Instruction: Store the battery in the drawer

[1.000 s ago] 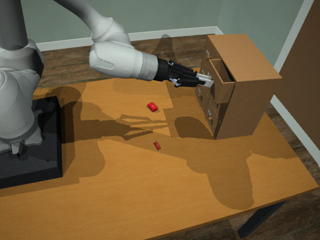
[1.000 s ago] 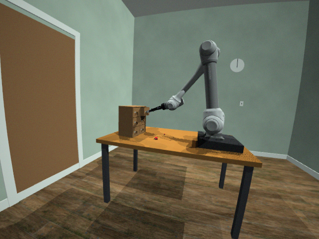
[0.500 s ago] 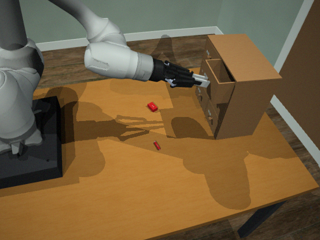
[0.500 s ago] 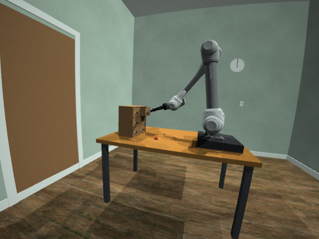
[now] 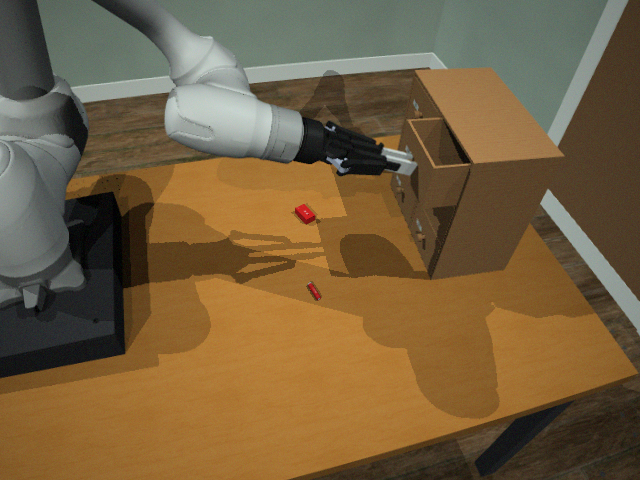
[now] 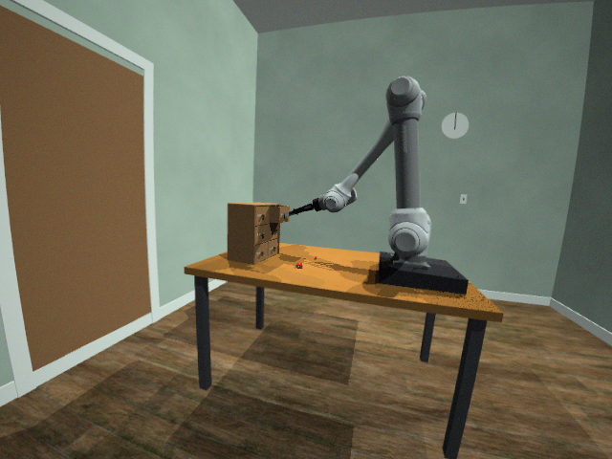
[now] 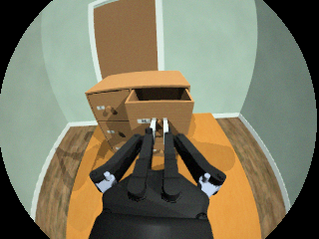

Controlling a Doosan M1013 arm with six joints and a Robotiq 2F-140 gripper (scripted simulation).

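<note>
My hand is 160 mm past the AAA battery, 50 mm to the left of it and 280 mm above it. Also, from my hand: red block: 120 mm behind, 180 mm to the left, 270 mm below.
</note>
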